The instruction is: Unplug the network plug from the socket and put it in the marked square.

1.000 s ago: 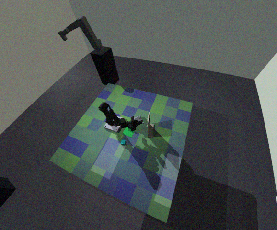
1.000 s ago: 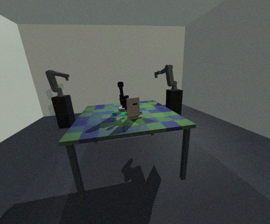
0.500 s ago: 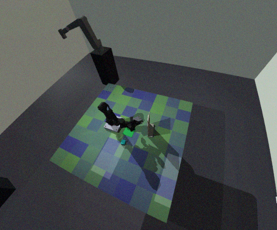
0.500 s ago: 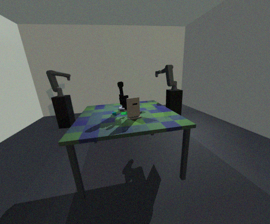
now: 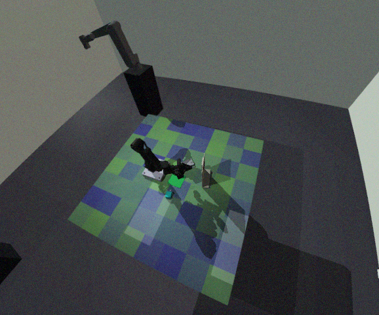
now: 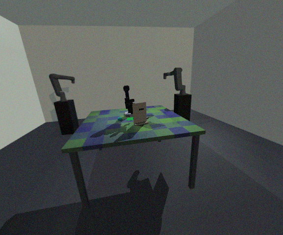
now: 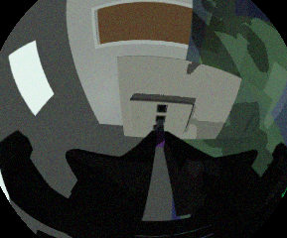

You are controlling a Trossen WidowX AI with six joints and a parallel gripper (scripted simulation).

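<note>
My gripper tip is 180 mm above the bright green marked square, 120 mm past it and 80 mm to the left of it. From my gripper tip the other things lie so: flat grey block (170 mm below, 110 mm behind, 100 mm to the left); then upright panel (80 mm ahead, 70 mm below, 50 mm to the left); then network plug (right at my gripper tip).
</note>
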